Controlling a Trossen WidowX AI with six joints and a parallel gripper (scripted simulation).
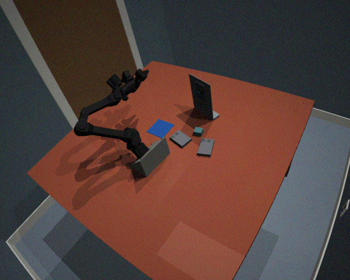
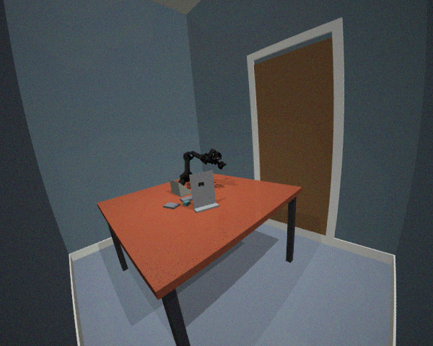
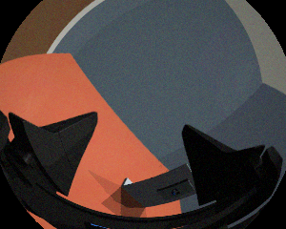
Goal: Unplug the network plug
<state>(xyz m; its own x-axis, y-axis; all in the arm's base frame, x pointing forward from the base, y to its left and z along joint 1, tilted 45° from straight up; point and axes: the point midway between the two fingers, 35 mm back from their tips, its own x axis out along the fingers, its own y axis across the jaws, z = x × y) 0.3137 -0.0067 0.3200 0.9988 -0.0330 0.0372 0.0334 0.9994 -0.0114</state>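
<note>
Right now the network plug is 30 cm to the right of my gripper tip, 9 cm below it and 6 cm ahead of it. Also, from my gripper tip: grey upright panel (32 cm to the right, 15 cm below, 8 cm ahead); blue marked square (27 cm below, 14 cm to the right, 13 cm behind).
</note>
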